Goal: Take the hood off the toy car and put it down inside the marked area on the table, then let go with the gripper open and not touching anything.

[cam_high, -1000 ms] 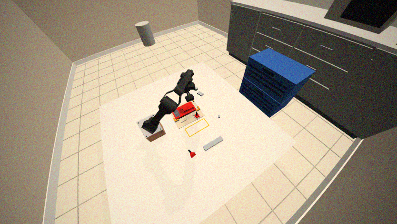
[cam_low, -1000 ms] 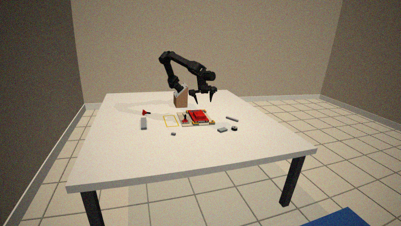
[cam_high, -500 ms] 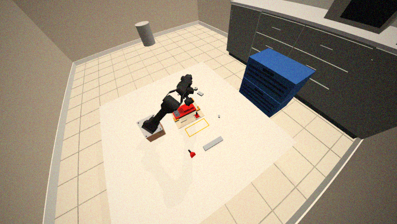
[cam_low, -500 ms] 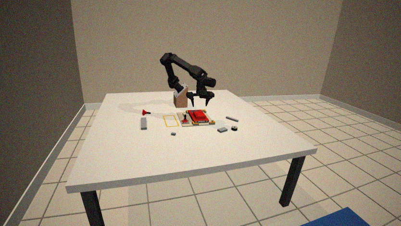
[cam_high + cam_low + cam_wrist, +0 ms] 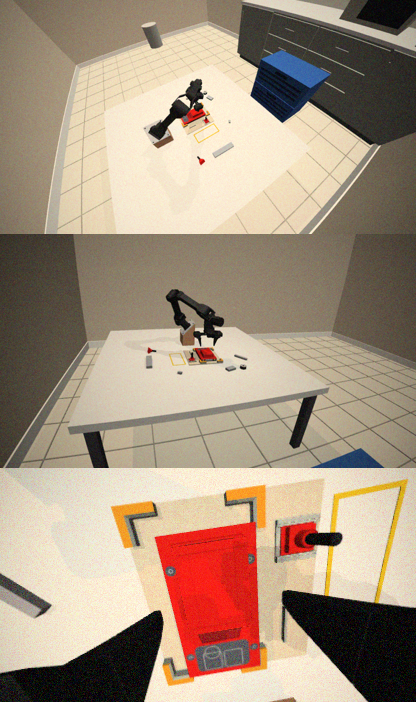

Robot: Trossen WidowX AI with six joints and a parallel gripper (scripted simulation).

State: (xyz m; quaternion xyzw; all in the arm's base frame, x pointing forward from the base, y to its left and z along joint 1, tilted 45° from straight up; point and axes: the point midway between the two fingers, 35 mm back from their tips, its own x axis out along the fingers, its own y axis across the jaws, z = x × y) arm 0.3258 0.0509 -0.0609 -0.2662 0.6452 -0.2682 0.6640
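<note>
Now: the red hood 5 cm below my gripper tip. The rest, counted from my gripper tip: dark ring (18 cm ahead, 19 cm to the left, 8 cm below); long grey bar (1 cm ahead, 38 cm to the right, 8 cm below).
</note>
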